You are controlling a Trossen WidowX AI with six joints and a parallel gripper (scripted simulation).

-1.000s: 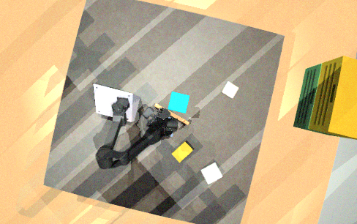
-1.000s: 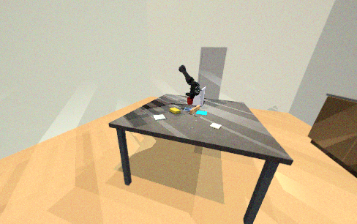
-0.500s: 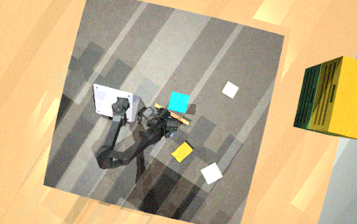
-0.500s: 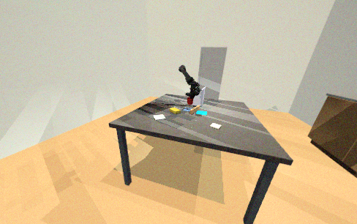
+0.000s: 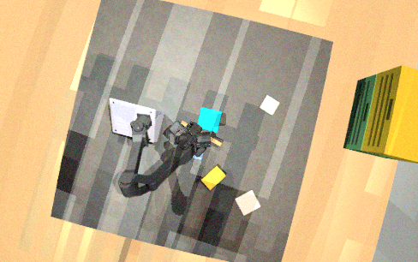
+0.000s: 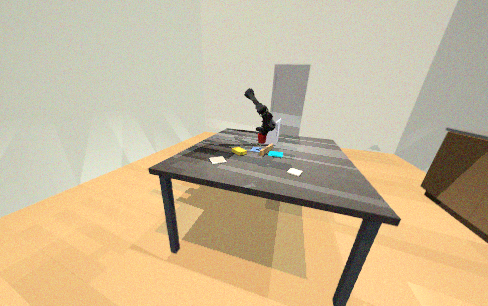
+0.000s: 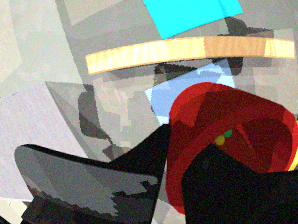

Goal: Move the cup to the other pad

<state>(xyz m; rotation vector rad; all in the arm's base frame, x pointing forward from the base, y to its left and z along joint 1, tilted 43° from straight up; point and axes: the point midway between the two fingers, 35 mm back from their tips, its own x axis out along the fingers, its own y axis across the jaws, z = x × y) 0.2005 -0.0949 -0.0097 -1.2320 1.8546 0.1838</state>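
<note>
My gripper tip is 11 cm to the right of the cyan pad, 11 cm above it and 9 cm short of it. Round my gripper tip: cup 2 cm to the right, 2 cm ahead; then wooden bar 9 cm below, 5 cm ahead, 3 cm to the left; then pale blue pad 11 cm below, 5 cm to the right, 2 cm ahead.
</note>
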